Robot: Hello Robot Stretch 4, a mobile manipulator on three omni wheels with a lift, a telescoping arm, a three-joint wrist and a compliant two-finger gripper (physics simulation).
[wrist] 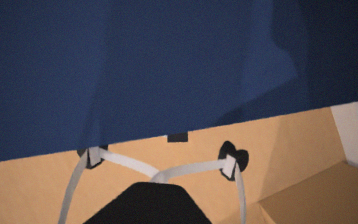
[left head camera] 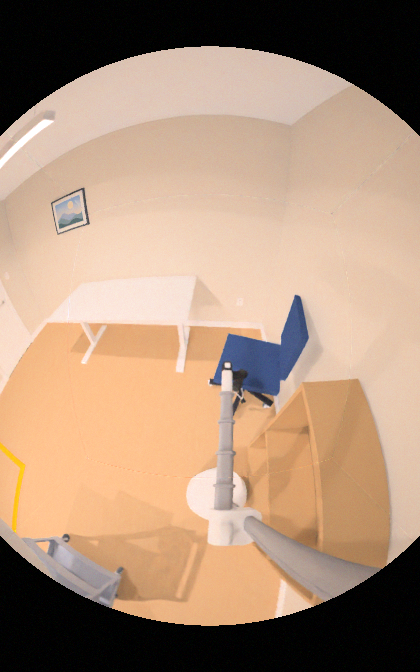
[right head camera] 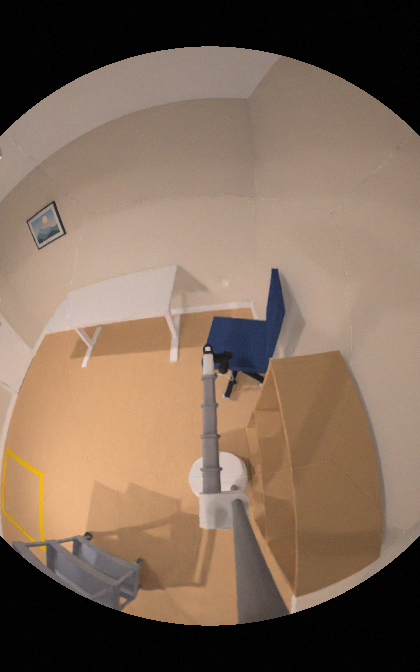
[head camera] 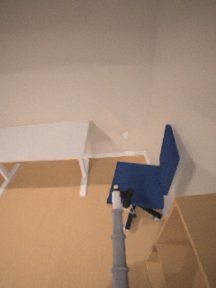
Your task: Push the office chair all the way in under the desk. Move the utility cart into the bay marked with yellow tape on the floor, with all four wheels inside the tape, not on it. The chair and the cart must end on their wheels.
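Frame: origin at the robot's base, x ahead, y left, z up, level; metres.
Where they show: gripper, between the fingertips: (wrist: pixel 164 148) (head camera: pixel 126 213).
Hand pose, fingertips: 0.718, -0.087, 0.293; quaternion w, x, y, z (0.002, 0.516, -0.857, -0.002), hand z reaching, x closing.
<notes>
After its pixels a point has its place, as x, y, z.
The blue office chair (head camera: pixel 140 181) @(0.961, -0.242, 0.442) (left head camera: pixel 255 356) (right head camera: pixel 241 340) (wrist: pixel 170 65) @(0.783, -0.122, 0.442) stands upright right of the white desk (head camera: pixel 45 141) @(1.377, 0.775, 0.693) (left head camera: pixel 140 300) (right head camera: pixel 125 300), apart from it, its backrest near the right wall. My gripper (wrist: pixel 164 148) @(0.718, -0.087, 0.292) is open and empty at the near edge of the chair seat. In the wrist view the seat edge partly hides the left fingertip; contact is unclear. The grey utility cart (left head camera: pixel 80 565) (right head camera: pixel 100 561) stands upright at lower left. The yellow tape (left head camera: pixel 19 495) (right head camera: pixel 42 505) lies beyond it, partly cut off in the left head view.
A wooden shelf unit (head camera: pixel 200 215) @(0.319, -0.298, 1.033) (left head camera: pixel 345 450) (right head camera: pixel 325 440) (wrist: pixel 320 190) @(0.404, -0.382, 0.047) stands along the right wall, close to the chair and my arm. My white base (left head camera: pixel 200 492) (right head camera: pixel 235 467) is left of it. The desk's T-shaped legs reach out onto the floor.
</notes>
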